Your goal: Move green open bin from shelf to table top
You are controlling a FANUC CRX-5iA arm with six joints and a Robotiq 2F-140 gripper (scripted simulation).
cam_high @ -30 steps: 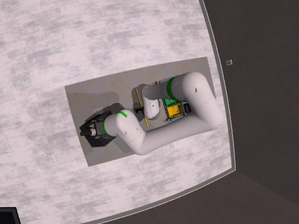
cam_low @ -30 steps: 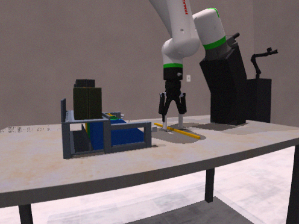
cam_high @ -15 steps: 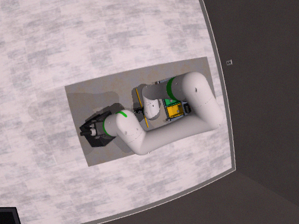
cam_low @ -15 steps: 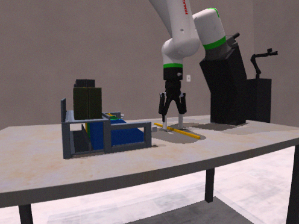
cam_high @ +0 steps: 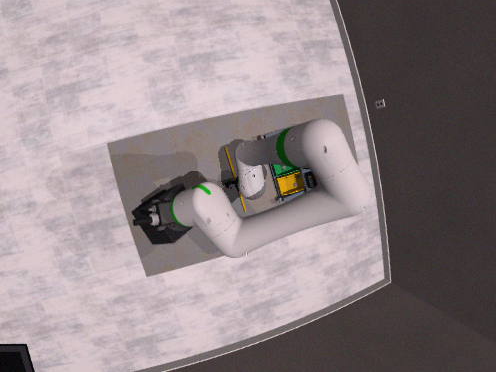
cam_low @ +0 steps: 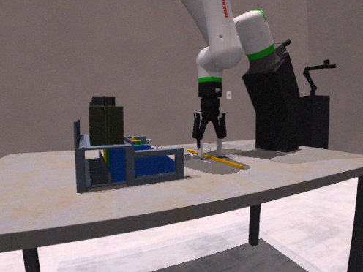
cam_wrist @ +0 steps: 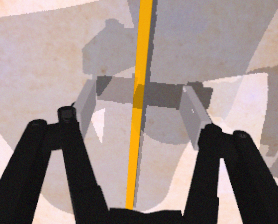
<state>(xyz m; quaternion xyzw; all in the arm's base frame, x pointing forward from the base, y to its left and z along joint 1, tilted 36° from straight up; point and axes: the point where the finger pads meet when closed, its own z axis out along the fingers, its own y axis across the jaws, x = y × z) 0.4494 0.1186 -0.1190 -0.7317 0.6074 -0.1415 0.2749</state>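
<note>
Right now my hand is 3 cm above the thin yellow rod. Round my hand: green open bin 30 cm ahead, 8 cm to the left; then blue bin 27 cm ahead, 19 cm to the left; then yellow bin 32 cm ahead, 3 cm to the right.
</note>
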